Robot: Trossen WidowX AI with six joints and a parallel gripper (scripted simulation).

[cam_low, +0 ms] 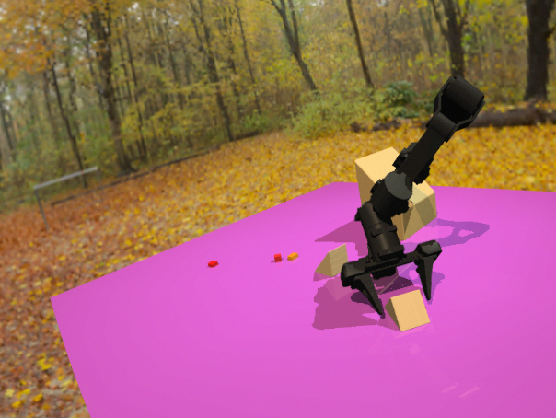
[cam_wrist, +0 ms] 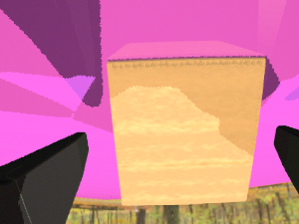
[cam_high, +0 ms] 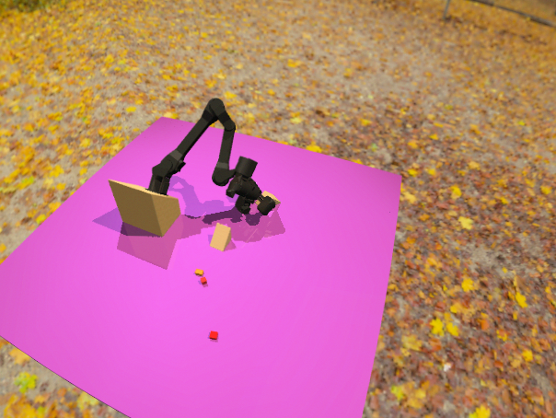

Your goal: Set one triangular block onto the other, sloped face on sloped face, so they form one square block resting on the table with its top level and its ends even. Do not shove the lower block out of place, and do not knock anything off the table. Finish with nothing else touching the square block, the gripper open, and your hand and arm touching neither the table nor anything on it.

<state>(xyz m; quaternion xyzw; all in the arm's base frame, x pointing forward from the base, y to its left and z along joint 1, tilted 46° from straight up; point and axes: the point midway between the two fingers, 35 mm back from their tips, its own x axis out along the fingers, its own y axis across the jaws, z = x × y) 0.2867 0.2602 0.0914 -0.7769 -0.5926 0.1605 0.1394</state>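
The tan wooden square block is 25 cm to the right of my gripper tip and 5 cm behind it. From my gripper tip the other things lie so: triangular block: 1 cm above; orange piece: 41 cm to the right, 4 cm behind, 1 cm below.
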